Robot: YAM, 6 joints.
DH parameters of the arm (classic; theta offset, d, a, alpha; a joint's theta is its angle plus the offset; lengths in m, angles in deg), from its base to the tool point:
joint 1: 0 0.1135 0.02 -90
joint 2: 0 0 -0.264 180
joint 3: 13.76 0 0.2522 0
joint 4: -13.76 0 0.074 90
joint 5: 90 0 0 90
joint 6: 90 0.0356 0 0
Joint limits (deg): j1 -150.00..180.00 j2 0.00..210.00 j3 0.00..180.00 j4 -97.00..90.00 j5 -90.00..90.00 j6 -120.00..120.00
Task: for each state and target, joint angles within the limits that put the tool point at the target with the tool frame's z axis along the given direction. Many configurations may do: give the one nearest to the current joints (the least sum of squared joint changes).
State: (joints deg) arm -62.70 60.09 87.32 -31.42 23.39 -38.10
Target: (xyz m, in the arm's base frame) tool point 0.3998 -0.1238 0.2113 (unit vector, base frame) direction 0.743 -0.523 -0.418
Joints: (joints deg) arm -15.73 106.20 66.99 13.21 17.57 -38.10
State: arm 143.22 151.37 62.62 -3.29 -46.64 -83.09
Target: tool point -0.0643 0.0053 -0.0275 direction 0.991 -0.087 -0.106
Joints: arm 175.18 156.08 31.94 -49.78 -0.20 -83.09
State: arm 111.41 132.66 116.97 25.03 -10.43 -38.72
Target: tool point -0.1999 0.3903 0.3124 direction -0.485 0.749 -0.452
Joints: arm 116.67 105.12 89.94 -11.82 -5.58 -38.72
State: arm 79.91 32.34 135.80 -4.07 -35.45 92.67
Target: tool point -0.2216 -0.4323 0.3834 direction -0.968 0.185 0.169
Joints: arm 66.91 8.54 129.82 19.83 -74.38 92.67
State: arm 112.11 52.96 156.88 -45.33 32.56 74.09
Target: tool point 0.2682 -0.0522 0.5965 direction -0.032 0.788 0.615
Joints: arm 163.41 43.44 152.79 -41.92 48.24 74.09
